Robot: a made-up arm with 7 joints.
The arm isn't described. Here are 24 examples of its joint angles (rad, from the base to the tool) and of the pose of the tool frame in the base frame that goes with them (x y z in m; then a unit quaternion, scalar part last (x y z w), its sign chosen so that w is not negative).
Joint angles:
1: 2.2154 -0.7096 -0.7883 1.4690 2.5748 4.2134 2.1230
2: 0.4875 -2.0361 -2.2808 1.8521 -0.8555 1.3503 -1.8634
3: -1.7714 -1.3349 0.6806 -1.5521 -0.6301 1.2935 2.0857
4: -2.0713 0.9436 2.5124 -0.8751 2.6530 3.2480 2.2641
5: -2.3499 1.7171 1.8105 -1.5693 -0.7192 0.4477 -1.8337
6: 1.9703 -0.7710 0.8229 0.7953 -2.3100 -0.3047 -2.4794
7: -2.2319 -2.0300 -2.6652 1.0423 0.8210 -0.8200 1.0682
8: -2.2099 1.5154 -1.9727 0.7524 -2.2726 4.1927 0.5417
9: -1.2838 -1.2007 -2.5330 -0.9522 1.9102 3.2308 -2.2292
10: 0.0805 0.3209 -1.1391 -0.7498 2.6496 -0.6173 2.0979
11: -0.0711 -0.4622 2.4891 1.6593 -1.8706 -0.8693 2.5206
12: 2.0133 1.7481 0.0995 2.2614 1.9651 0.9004 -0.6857
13: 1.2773 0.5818 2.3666 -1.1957 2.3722 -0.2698 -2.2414
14: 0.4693 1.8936 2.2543 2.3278 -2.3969 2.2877 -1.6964
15: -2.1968 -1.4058 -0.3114 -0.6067 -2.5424 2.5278 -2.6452
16: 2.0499 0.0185 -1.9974 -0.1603 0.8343 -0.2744 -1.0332
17: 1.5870 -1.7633 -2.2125 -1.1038 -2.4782 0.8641 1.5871
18: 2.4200 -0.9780 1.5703 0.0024 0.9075 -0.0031 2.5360
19: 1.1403 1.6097 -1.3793 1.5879 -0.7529 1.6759 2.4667
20: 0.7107 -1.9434 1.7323 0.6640 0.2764 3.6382 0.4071
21: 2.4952 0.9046 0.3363 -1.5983 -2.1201 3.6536 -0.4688
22: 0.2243 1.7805 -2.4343 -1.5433 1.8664 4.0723 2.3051
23: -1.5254 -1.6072 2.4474 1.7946 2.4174 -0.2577 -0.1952
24: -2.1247 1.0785 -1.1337 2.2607 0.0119 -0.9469 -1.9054
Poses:
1: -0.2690 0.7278 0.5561 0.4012 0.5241 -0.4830 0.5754
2: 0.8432 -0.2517 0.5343 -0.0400 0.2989 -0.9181 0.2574
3: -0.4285 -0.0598 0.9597 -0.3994 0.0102 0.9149 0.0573
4: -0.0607 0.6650 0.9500 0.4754 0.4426 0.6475 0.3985
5: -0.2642 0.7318 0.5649 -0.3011 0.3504 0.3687 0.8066
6: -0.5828 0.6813 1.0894 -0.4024 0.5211 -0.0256 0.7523
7: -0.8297 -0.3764 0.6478 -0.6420 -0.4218 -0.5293 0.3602
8: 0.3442 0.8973 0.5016 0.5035 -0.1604 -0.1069 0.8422
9: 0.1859 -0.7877 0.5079 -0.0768 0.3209 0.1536 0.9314
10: -0.2849 0.4019 1.3136 -0.9315 0.1387 -0.2600 0.2134
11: -0.1549 0.3306 1.2241 -0.6449 0.4292 -0.5375 0.3332
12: 0.0231 -0.0200 0.8673 0.0060 -0.3605 0.1330 0.9232
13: 0.5566 -0.3582 1.2153 0.3802 0.8906 0.0371 0.2468
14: -0.0545 0.0180 -0.0138 -0.7337 -0.2288 -0.6390 0.0328
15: -0.2670 -0.7457 0.7254 0.2668 -0.7309 0.5226 0.3486
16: 0.1152 0.0372 1.5906 0.4113 0.6400 0.6430 0.0882
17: -0.2335 0.6049 -0.2035 0.7335 -0.2468 -0.5558 0.3035
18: -0.7389 0.5926 1.0860 0.3277 0.2594 -0.6303 0.6542
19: 0.2660 -0.8884 0.5966 0.2090 0.5724 -0.1204 0.7837
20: 0.3618 0.6206 0.1834 -0.3322 0.7735 -0.5159 0.1585
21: 0.4231 -0.1838 0.3380 0.2184 -0.4764 0.5920 0.6123
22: -0.6229 -0.1272 0.7622 0.1348 0.9895 -0.0321 0.0422
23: 0.1959 -0.3114 1.0859 0.4237 -0.4041 0.1540 0.7959
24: -0.4362 0.2157 0.5518 0.7927 -0.1984 0.5761 0.0200
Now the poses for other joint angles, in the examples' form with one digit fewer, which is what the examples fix.
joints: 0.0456 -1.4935 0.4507 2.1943 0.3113 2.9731 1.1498
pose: 0.292 0.012 0.126 -0.687 0.612 -0.270 0.283
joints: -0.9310 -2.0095 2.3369 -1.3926 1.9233 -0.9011 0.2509
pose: -0.228 -0.773 -0.011 -0.070 0.022 -0.923 0.377
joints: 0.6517 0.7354 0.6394 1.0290 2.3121 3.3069 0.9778
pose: -0.366 0.075 1.033 0.089 0.731 0.193 0.648
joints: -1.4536 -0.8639 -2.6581 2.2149 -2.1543 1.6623 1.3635
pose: -0.546 -0.018 0.811 0.050 -0.678 -0.649 0.340
